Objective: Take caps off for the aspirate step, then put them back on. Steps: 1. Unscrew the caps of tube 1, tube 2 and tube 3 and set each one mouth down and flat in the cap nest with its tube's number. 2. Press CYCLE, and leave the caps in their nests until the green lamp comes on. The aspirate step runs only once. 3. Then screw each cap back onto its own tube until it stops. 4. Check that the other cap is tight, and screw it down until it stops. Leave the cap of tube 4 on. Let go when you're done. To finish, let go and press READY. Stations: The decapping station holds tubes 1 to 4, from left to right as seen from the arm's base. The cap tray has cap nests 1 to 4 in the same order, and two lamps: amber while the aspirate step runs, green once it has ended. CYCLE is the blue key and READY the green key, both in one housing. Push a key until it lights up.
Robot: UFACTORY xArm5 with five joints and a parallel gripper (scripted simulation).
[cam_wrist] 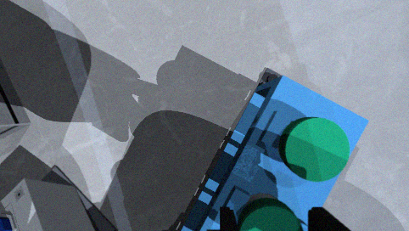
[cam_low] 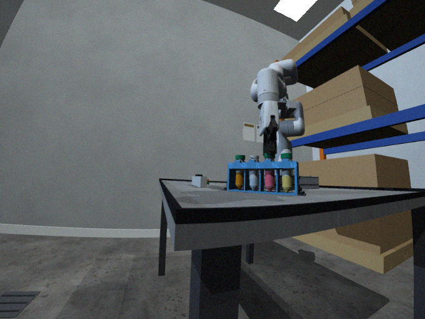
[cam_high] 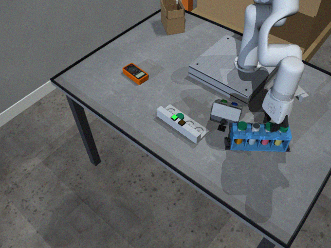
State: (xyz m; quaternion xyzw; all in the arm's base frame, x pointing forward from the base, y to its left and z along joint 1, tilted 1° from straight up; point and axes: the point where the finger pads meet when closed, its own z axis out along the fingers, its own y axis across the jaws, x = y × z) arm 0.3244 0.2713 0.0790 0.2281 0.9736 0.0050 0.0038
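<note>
Right now my hand is 4 cm to the left of the threaded neck, 3 cm short of it and 2 cm above it. Round my hand: green key: 23 cm to the right, 7 cm below, 5 cm behind; then blue key: 18 cm to the right, 7 cm below, 6 cm behind; then key housing: 21 cm to the right, 9 cm below, 4 cm behind.
</note>
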